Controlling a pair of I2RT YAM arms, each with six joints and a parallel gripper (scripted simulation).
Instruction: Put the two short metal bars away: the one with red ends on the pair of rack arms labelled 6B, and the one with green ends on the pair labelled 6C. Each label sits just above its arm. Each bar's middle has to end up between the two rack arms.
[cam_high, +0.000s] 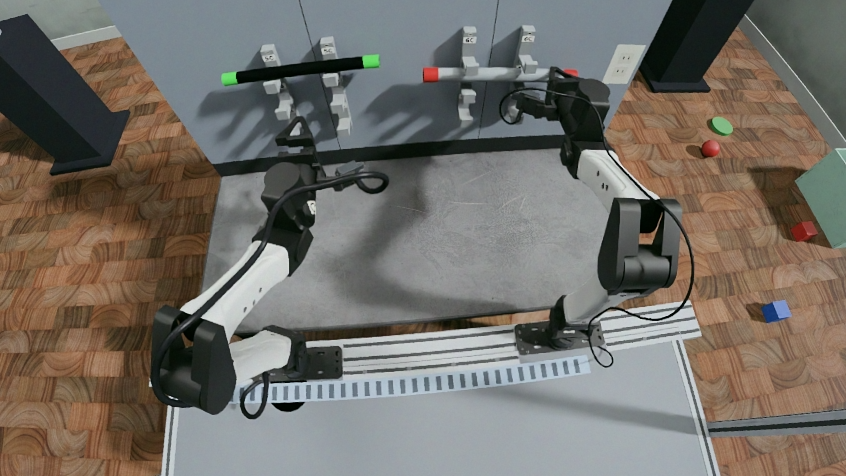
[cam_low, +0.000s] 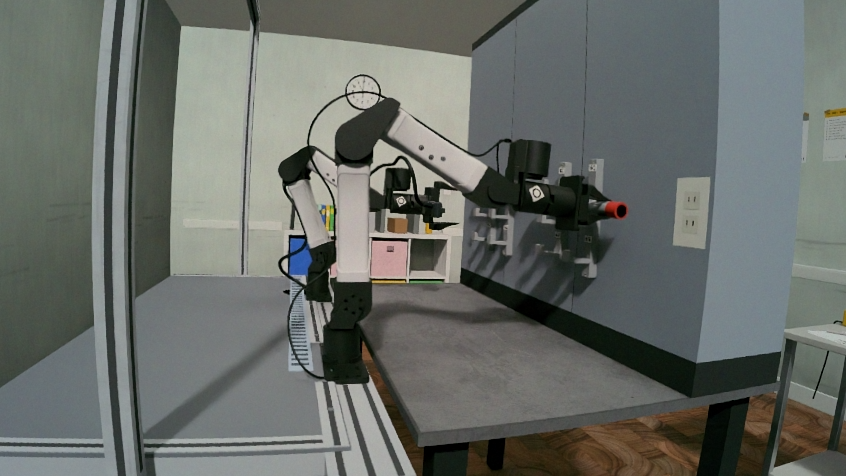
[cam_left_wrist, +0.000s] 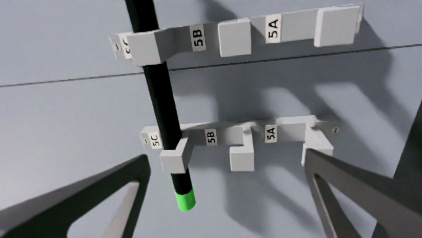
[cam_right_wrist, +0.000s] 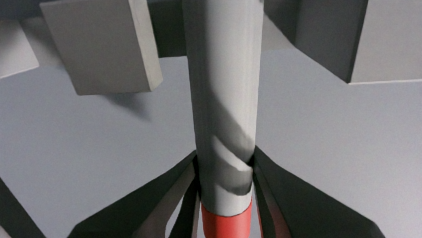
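Note:
My right hand is 12 cm to the right of the red-ended bar and 1 cm below it. From my right hand the other things lie so: blue-grey wall (32 cm to the left, 15 cm ahead, 15 cm above); then outlet plate (18 cm to the right, 3 cm ahead); then rack strip (19 cm to the left, 2 cm below).
The green-ended bar lies 120 mm ahead of my left hand and 70 mm above it. The rest, counted from my left hand: red-ended bar (110 mm ahead, 410 mm to the right, 20 mm above); blue-grey wall (260 mm ahead, 210 mm to the right, 170 mm above); rack strip (110 mm ahead, 340 mm to the right, 10 mm below).

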